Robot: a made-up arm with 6 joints.
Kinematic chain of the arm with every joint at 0, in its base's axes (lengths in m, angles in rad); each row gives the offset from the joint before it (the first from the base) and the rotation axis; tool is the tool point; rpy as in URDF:
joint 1: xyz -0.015 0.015 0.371 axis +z
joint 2: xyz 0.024 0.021 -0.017 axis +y
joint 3: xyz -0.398 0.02 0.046 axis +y
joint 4: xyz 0.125 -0.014 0.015 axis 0.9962 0 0.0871
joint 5: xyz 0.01 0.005 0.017 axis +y
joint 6: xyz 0.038 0.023 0.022 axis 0.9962 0 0.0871
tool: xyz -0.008 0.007 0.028 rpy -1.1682 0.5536 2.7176
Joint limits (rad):
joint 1: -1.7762..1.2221
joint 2: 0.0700..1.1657
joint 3: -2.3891..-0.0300
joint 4: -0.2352..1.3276
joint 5: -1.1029..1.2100
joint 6: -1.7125..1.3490
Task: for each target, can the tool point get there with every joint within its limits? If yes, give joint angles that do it. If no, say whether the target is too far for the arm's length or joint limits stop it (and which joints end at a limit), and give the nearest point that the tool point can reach.
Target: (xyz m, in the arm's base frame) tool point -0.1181 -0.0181 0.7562
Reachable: yes | joints 0.5850 0.7099 -0.8936 0.1195 -0.0980 0.9145
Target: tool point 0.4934 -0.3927 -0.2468
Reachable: no: too far | nearest point -0.0637 -0.2169 0.4549 | short by 0.913 m
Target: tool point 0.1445 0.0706 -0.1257
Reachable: no: joint limits stop it (at a limit: joint 1, joint 2, joint 3, joint 4, joint 5, joint 6) | nearest point 0.1044 0.2071 0.4134 | short by 0.558 m
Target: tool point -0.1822 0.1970 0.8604
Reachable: yes | joints -0.4991 0.8256 -2.1685 -0.0141 0.1997 -0.7236
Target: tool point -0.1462 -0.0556 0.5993
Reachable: yes | joints 0.5106 0.3682 -0.2336 1.0107 0.1731 -0.2126
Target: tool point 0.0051 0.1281 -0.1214
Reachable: no: joint limits stop it (at a limit: joint 2, joint 3, joint 4, joint 5, joint 6) | nearest point 0.0246 0.2377 0.4134 | short by 0.546 m
